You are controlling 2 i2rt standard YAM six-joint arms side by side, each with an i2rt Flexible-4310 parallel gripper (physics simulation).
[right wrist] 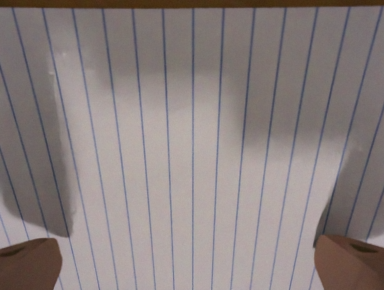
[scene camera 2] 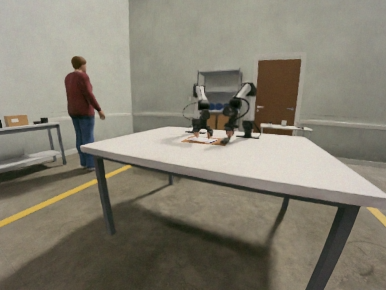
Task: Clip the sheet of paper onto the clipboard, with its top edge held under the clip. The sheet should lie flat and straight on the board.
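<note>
The white sheet of paper (scene camera 2: pixel 202 140) (right wrist: pixel 192 150) with blue ruled lines lies on the brown clipboard (scene camera 2: pixel 217 144) (right wrist: pixel 190 3). In the right wrist view a straight sheet edge runs along the top, with a strip of brown board beyond it. My right gripper (scene camera 2: pixel 202 137) (right wrist: pixel 188 247) is wide open just over the sheet, a fingertip at each lower corner of the right wrist view. My left gripper (scene camera 2: pixel 226 141) is low at the right end of the clipboard in the scene view; it is too small and dark to show its finger opening. The clip cannot be made out.
The white table (scene camera 2: pixel 200 162) carries both arms near its far edge. A person (scene camera 2: pixel 81 107) stands on the left beside a side table (scene camera 2: pixel 30 128) with a cardboard box. A shelf rack (scene camera 2: pixel 220 70) and a brown door (scene camera 2: pixel 278 95) are behind the arms.
</note>
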